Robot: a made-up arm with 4 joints.
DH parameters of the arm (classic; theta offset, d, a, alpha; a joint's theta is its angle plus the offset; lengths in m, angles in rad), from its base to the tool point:
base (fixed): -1.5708 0.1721 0 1.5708
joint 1: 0.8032 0 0.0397 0
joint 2: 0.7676 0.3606 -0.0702 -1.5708
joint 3: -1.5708 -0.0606 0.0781 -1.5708
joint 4: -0.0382 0 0.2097 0
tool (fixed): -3.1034 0.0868 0 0
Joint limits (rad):
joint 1: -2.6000..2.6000
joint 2: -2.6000..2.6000
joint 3: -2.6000..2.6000
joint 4: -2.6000..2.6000
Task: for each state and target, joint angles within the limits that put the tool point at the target. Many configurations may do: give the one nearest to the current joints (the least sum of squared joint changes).
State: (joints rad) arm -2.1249 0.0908 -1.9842 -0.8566
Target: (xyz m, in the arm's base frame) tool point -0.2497 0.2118 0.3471
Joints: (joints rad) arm -2.1567 0.0642 -2.3748 -0.6682
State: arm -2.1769 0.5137 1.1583 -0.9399
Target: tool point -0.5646 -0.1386 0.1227
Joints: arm -2.1915 0.4110 0.4697 -0.3420
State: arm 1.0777 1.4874 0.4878 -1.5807
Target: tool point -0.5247 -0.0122 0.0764
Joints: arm 1.0975 1.4162 0.3987 -0.8236
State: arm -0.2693 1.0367 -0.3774 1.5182
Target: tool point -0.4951 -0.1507 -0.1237
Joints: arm -1.0414 0.3971 -1.1600 1.3216
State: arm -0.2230 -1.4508 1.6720 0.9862
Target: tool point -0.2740 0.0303 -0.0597
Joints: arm -0.2144 -2.2224 1.5699 0.8496
